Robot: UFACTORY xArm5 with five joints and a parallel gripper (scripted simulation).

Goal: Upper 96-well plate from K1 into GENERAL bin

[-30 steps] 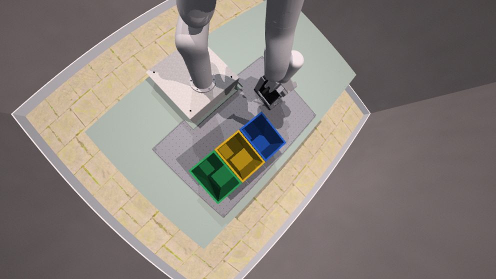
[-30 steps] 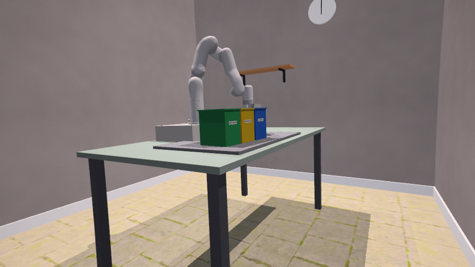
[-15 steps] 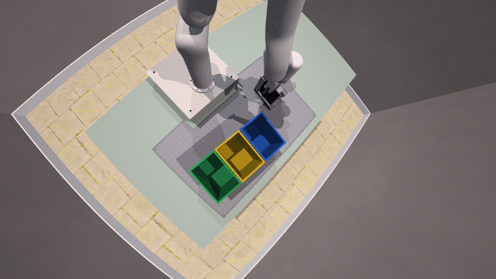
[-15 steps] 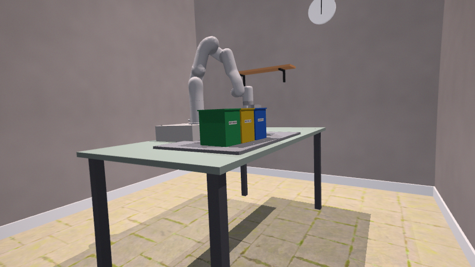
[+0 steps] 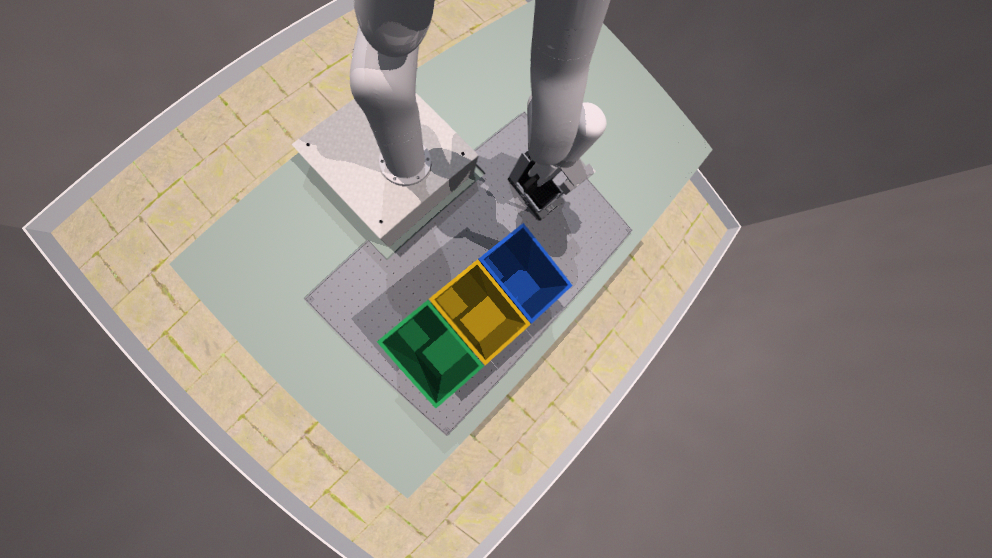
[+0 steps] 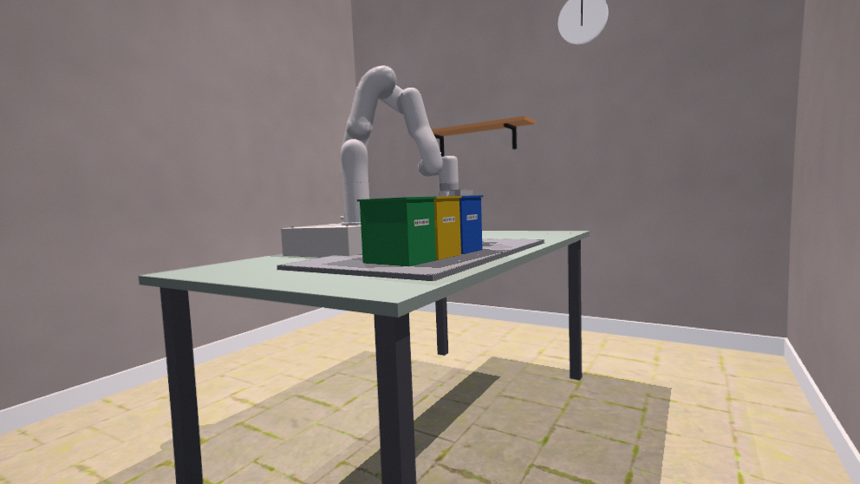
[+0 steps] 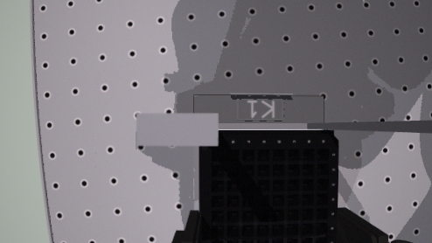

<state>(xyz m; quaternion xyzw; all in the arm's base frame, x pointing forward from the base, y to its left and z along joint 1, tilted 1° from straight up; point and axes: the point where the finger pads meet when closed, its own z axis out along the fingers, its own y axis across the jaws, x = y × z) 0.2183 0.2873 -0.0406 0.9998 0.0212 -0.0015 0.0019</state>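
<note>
Right now my hand is 1 cm above the black 96-well plate. Also, from my hand: white plate 3 cm below; then yellow bin 36 cm to the right, 18 cm ahead, 4 cm above; then blue bin 23 cm to the right, 17 cm ahead, 4 cm above.
</note>
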